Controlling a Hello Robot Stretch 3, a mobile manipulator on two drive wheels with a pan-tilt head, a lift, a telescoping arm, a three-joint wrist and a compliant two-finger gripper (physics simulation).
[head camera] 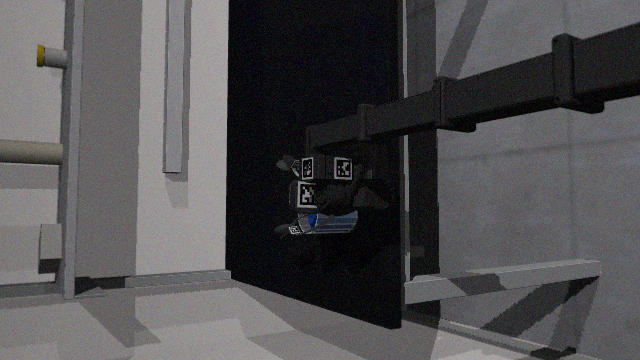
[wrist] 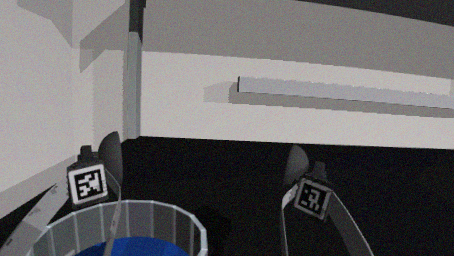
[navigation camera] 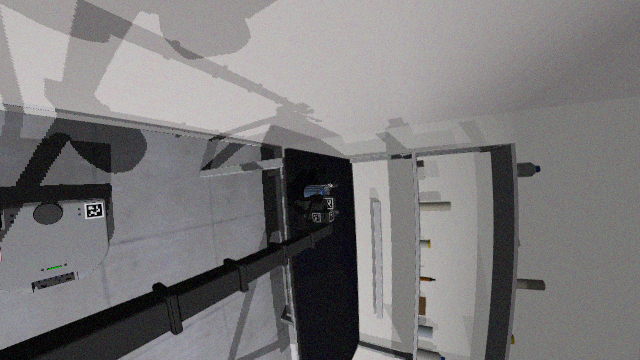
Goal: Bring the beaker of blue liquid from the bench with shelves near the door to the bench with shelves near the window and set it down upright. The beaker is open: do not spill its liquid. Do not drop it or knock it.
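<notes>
The open beaker of blue liquid [head camera: 342,223] [navigation camera: 314,191] [wrist: 156,222] stands upright on the black top of a bench with shelves [head camera: 310,60] [navigation camera: 325,300] [wrist: 400,200]. The frames do not show whether this bench is the one near the door. My gripper [head camera: 284,196] [navigation camera: 334,199] [wrist: 205,158] is open, its fingers wide apart and empty. In the wrist view the beaker's rim is at the lower left, and the left finger's strip crosses over it. The right finger is clear of the beaker. The beaker's lower part is hidden in the wrist view.
My arm [head camera: 500,70] [navigation camera: 200,292] reaches across the bench's front edge. A rail [head camera: 174,90] [navigation camera: 377,260] [wrist: 345,92] runs along the white back panel. Shelves above hold a blue-capped bottle [navigation camera: 527,169] and a brown box [navigation camera: 422,305]. A post [wrist: 132,90] and white wall [wrist: 35,100] are at left in the wrist view.
</notes>
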